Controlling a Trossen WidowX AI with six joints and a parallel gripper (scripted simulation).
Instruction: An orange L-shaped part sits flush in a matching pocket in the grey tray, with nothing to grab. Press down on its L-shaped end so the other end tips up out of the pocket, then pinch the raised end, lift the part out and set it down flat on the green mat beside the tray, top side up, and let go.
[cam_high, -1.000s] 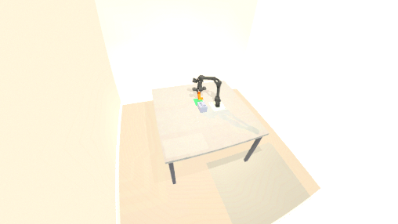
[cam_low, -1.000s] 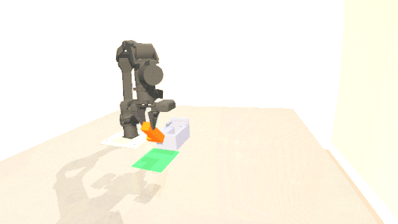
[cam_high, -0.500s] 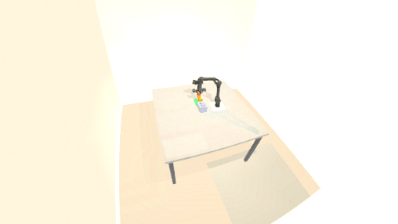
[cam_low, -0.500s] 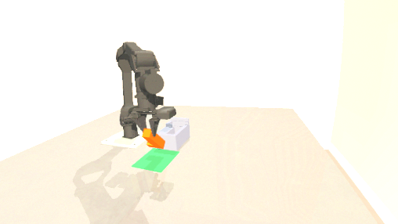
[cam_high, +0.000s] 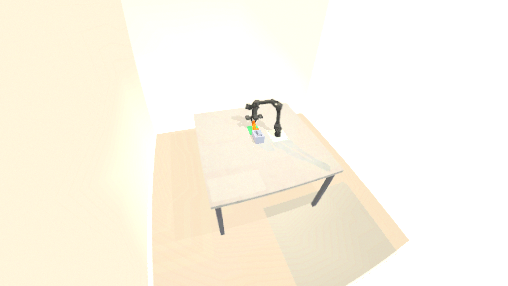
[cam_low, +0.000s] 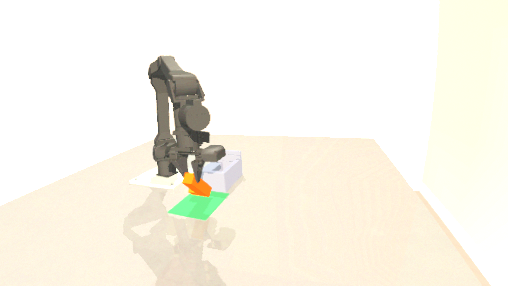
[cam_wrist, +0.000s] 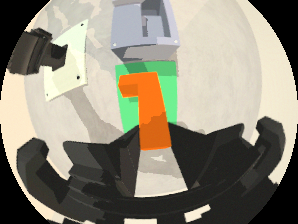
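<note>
Now: the orange L-shaped part 20 mm behind my gripper tip, 30 mm to the left of it and 30 mm below it.
</note>
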